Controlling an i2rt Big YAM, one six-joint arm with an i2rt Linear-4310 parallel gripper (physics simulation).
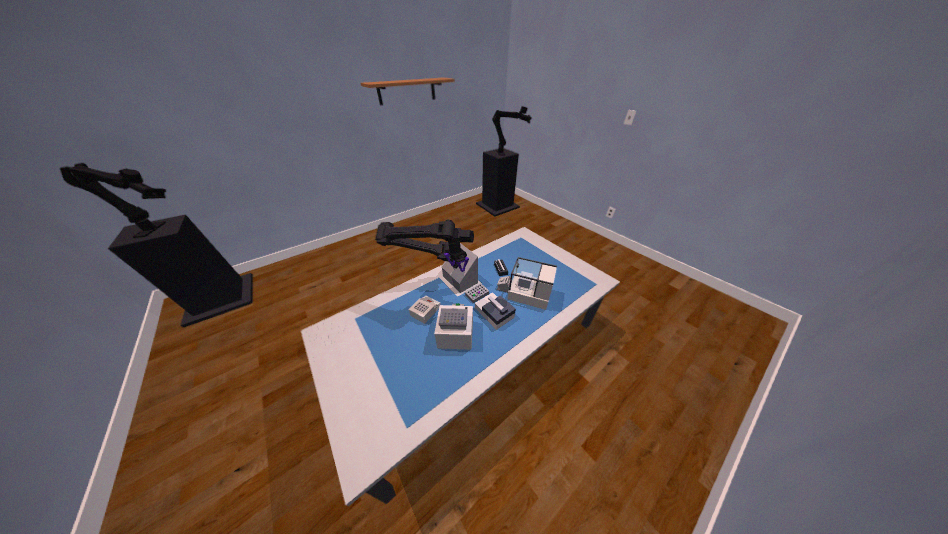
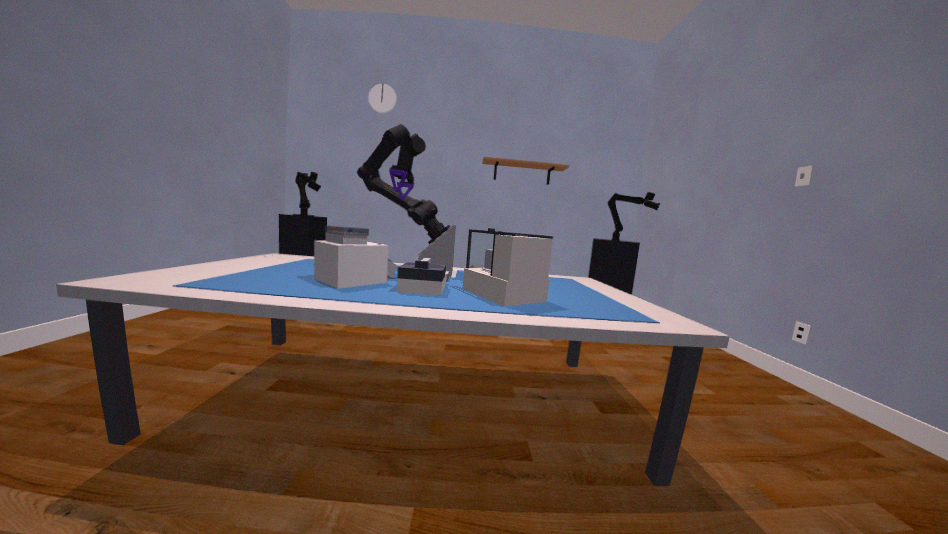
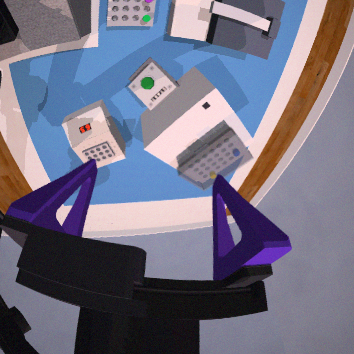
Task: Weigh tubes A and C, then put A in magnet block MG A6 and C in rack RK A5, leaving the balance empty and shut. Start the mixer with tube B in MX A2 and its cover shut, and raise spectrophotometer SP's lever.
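Frame: origin at the arm's base, x ahead, y left, z up, level; centimetres.
Seen in the pictures: gripper, fingertip midpoint: (image 1: 457, 268) (image 2: 399, 195) (image 3: 155, 171); arm's base, link origin: (image 2: 440, 235).
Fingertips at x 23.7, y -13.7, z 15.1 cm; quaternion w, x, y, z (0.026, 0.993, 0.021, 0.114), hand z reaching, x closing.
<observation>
Offsets run from my fingertips to a thing's top centre. "spot": to the spot under its first point.
My gripper (image 1: 457, 266) (image 2: 402, 193) (image 3: 155, 171) is open and empty, high above the table. A white box, seemingly the mixer @[dx +10.8, dy -9.2, dz -13.1 cm] (image 1: 453, 337) (image 2: 348, 266) (image 3: 189, 131), carries a grey many-holed block under a see-through cover; a blue and a yellow cap show in it. A holed rack (image 1: 476, 291) (image 3: 131, 23) holds a green and a purple cap. A dark-topped device @[dx +14.3, dy +14.7, dz -21.9 cm] (image 1: 496, 311) (image 2: 421, 272) (image 3: 244, 34), probably the spectrophotometer, has a white lever bar @[dx +15.0, dy +14.8, dz -22.3 cm] (image 3: 242, 16) low across its top. The glass-sided balance @[dx +11.7, dy +39.7, dz -9.9 cm] (image 1: 545, 273) (image 2: 524, 269) stands beyond; its door state is unclear. Tube letters are unreadable.
A small box with a green button @[dx +1.8, dy -2.6, dz -24.6 cm] (image 3: 147, 83) adjoins the mixer. A white holed block with a red display @[dx -9.9, dy -18.5, dz -25.1 cm] (image 1: 423, 307) (image 3: 100, 128) stands beside it. A black block @[dx -13.8, dy +42.3, dz -27.3 cm] (image 1: 500, 267) and a small box @[spot: dx +3.4, dy +30.1, dz -25.2 cm] (image 1: 503, 283) stand near the balance. Two other arms stand on pedestals (image 1: 499, 180) (image 1: 179, 262).
</observation>
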